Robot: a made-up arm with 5 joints. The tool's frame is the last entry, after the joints. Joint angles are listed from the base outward. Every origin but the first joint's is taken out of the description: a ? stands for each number. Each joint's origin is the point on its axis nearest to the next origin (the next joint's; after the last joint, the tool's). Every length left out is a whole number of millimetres.
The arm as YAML. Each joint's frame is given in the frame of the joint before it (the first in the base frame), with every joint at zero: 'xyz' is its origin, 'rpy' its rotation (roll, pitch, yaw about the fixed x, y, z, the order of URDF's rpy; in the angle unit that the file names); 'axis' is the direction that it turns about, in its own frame. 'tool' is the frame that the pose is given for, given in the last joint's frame.
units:
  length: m
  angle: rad
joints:
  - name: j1
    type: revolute
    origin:
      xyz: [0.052, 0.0, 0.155]
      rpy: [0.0, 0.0, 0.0]
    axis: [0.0, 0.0, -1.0]
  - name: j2
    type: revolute
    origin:
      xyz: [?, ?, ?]
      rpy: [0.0, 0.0, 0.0]
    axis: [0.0, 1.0, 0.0]
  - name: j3
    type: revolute
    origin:
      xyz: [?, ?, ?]
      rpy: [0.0, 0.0, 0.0]
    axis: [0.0, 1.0, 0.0]
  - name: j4
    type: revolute
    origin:
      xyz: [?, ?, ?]
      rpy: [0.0, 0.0, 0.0]
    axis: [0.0, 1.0, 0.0]
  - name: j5
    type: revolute
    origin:
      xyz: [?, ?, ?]
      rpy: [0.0, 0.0, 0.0]
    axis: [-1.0, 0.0, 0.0]
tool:
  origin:
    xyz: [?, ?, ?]
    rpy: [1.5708, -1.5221, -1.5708]
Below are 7 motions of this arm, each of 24 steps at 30 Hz.
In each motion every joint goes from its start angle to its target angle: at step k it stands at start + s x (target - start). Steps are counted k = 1, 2, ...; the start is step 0. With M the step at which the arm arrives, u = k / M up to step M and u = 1 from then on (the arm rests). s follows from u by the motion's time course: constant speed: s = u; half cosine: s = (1 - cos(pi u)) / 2; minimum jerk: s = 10 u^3 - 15 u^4 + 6 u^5.
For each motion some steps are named. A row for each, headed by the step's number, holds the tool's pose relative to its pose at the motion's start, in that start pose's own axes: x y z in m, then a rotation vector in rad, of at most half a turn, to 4 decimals.
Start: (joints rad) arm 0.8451 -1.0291 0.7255 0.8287 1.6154
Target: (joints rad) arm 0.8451 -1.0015 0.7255 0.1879 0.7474
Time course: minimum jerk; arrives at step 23
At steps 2, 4, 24:
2: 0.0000 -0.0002 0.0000 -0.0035 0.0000 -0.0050
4: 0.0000 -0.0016 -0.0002 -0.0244 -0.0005 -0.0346
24: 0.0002 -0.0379 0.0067 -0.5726 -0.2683 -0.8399

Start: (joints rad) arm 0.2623 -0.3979 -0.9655 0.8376 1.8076
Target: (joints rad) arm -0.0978 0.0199 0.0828 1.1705 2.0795
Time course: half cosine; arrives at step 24
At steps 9, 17, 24:
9: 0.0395 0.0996 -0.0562 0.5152 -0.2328 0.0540
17: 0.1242 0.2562 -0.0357 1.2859 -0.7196 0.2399
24: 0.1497 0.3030 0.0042 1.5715 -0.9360 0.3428

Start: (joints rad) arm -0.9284 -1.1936 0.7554 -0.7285 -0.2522
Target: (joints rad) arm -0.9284 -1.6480 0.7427 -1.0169 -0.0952
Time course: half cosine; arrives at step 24
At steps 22, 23, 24:
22: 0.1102 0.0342 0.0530 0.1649 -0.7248 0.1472
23: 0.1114 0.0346 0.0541 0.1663 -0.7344 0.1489
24: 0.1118 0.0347 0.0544 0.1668 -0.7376 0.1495

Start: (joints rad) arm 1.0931 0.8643 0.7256 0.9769 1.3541
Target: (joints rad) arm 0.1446 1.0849 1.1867 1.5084 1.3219
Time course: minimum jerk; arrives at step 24
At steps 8, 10, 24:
8: 0.0095 0.0287 -0.0221 0.1969 0.2409 0.0797
10: 0.0096 0.0474 -0.0341 0.3186 0.4096 0.1072
24: -0.0229 0.1230 -0.0511 0.7934 1.2755 -0.0579

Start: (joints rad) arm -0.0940 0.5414 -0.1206 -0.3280 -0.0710
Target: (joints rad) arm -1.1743 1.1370 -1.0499 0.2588 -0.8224
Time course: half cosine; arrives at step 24
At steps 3, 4, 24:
3: -0.0027 0.0148 -0.0028 0.0393 0.0150 -0.0246
4: -0.0048 0.0263 -0.0045 0.0688 0.0272 -0.0430
24: -0.1011 0.3545 0.1680 0.8270 0.7077 -0.4411

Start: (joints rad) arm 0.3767 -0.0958 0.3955 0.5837 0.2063
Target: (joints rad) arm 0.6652 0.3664 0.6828 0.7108 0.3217
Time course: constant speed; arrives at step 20
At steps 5, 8, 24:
5: -0.0334 -0.0130 -0.0298 -0.0014 0.2226 -0.0318
8: -0.0557 -0.0196 -0.0438 0.0070 0.3547 -0.0554
24: -0.1511 -0.0324 -0.0704 0.1139 0.8640 -0.1807

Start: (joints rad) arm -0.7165 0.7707 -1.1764 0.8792 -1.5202
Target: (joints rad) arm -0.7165 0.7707 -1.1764 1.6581 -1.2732
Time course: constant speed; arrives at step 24
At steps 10, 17, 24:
10: 0.0000 -0.0204 0.0033 -0.3242 0.0173 0.1020
17: -0.0001 -0.0335 0.0095 -0.5502 0.0493 0.1705
24: -0.0001 -0.0450 0.0185 -0.7747 0.0977 0.2344

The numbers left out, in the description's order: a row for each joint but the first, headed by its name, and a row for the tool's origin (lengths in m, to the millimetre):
j2: 0.019 0.007 0.0
j3: 0.039 0.0 0.158
j4: 0.178 0.0 0.007
j5: 0.064 0.0 0.0
tool: 0.0 0.0 0.0

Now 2 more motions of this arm.
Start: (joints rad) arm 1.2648 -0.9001 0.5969 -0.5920 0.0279
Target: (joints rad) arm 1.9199 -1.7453 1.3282 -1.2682 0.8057
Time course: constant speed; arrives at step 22
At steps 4, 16, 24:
4: 0.0165 -0.0116 0.0233 -0.0749 -0.1402 0.2393
16: 0.0413 -0.0147 0.1015 -0.3339 -0.5145 0.9953
24: 0.0370 -0.0063 0.1390 -0.4788 -0.6882 1.3799

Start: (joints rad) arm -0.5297 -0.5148 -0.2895 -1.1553 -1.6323
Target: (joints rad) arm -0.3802 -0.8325 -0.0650 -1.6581 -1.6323
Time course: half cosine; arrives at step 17
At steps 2, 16, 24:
2: 0.0000 0.0033 -0.0007 0.0198 0.0042 0.0047
16: -0.0130 0.0926 -0.0010 0.5758 0.1594 0.1165
24: -0.0132 0.0933 -0.0008 0.5807 0.1610 0.1173

